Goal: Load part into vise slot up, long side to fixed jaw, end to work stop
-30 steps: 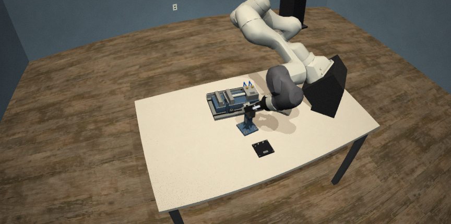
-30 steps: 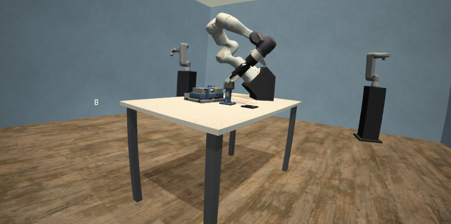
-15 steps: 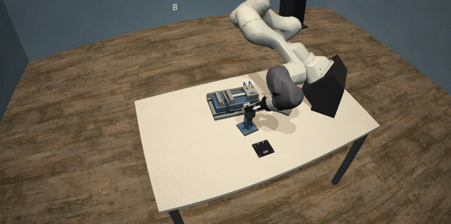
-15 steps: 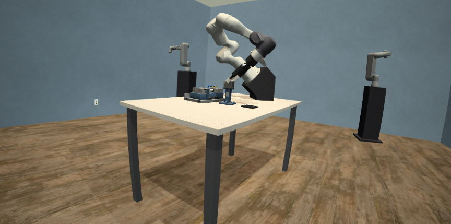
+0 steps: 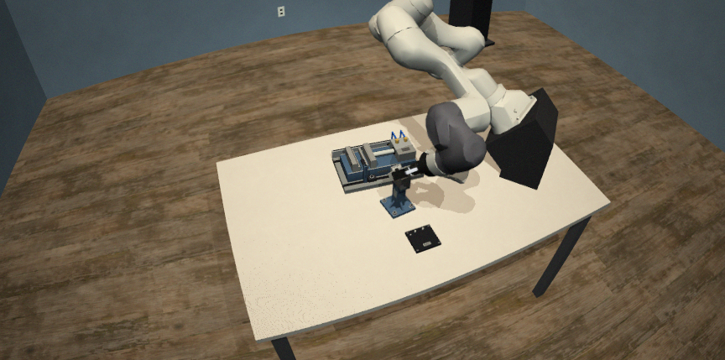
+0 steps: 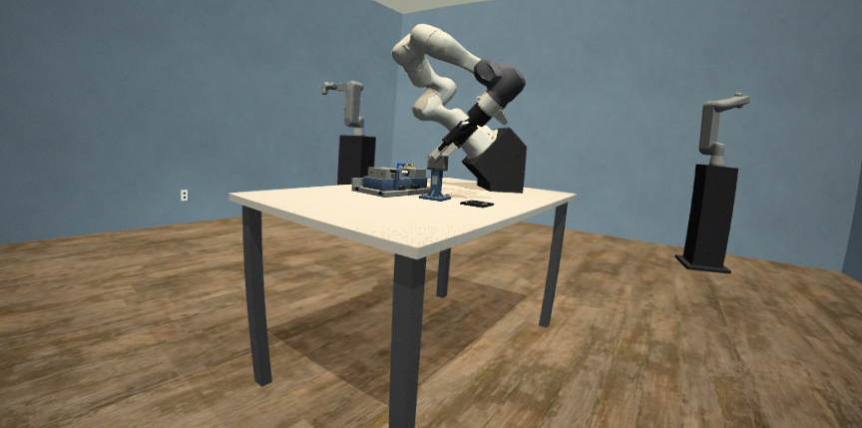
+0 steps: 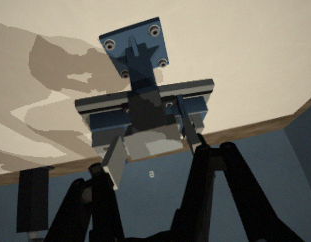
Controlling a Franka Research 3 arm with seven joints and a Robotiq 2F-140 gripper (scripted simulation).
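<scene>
The part is 20 mm to the right of my hand and 20 mm below it. From my hand the other things lie so: black infeed plate 170 mm below, 150 mm to the left, 20 mm ahead; vise 210 mm to the right, 140 mm below, 50 mm behind; air cylinder 180 mm to the right, 140 mm behind, 100 mm below.
</scene>
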